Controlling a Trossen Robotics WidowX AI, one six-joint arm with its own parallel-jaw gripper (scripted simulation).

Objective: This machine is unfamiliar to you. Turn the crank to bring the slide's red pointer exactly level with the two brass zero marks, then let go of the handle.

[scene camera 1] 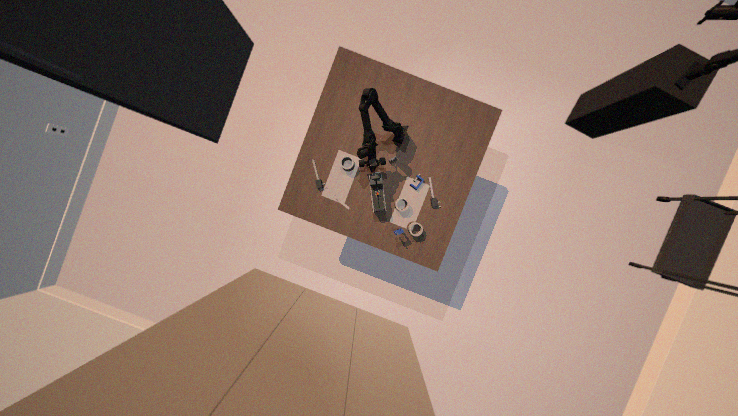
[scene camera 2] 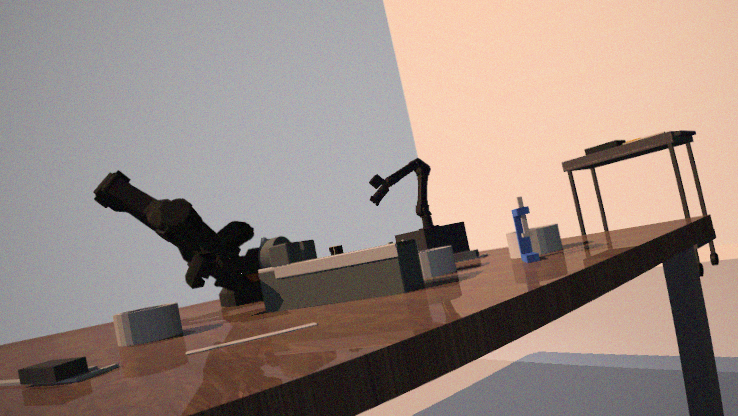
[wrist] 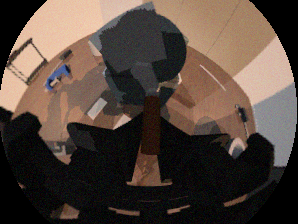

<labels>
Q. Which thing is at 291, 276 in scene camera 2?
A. A machine.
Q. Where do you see a grey block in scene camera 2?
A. At 139, 326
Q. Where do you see a grey block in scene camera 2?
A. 545, 239
</labels>
